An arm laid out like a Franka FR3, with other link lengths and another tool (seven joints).
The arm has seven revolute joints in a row. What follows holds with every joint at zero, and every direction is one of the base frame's.
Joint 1 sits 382.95 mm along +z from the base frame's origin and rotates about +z.
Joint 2 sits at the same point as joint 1 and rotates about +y.
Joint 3 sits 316.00 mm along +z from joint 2 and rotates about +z.
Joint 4 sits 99.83 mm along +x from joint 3 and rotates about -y.
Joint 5 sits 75.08 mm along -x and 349.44 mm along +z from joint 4 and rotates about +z.
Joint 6 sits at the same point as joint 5 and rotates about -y.
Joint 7 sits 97.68 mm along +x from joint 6 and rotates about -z.
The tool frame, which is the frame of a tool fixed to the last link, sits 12.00 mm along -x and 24.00 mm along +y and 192.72 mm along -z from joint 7; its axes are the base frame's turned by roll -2.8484, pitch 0.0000 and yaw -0.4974 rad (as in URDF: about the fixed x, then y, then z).
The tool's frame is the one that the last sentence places.
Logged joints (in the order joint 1, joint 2, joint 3, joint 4, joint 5, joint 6, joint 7), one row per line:
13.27 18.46 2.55 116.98 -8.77 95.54 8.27
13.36 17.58 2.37 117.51 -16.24 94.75 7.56
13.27 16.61 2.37 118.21 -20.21 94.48 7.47
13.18 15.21 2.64 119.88 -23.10 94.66 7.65
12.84 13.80 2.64 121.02 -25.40 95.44 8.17
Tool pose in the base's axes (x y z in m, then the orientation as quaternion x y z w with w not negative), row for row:
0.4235 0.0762 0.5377 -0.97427 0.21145 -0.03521 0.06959
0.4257 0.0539 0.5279 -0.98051 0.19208 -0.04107 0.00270
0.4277 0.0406 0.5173 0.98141 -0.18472 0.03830 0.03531
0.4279 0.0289 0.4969 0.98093 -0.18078 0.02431 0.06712
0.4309 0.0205 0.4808 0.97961 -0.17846 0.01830 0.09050
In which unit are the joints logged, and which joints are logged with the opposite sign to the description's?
The joints are logged in degrees. Opposite sign: joint 2, joint 3, joint 4.
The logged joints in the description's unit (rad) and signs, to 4 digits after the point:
0.2316 -0.3222 -0.0445 -2.0417 -0.1531 1.6675 0.1443
0.2332 -0.3068 -0.0414 -2.0509 -0.2834 1.6537 0.1319
0.2316 -0.2899 -0.0414 -2.0632 -0.3527 1.6490 0.1304
0.2300 -0.2655 -0.0461 -2.0923 -0.4032 1.6521 0.1335
0.2241 -0.2409 -0.0461 -2.1122 -0.4433 1.6657 0.1426

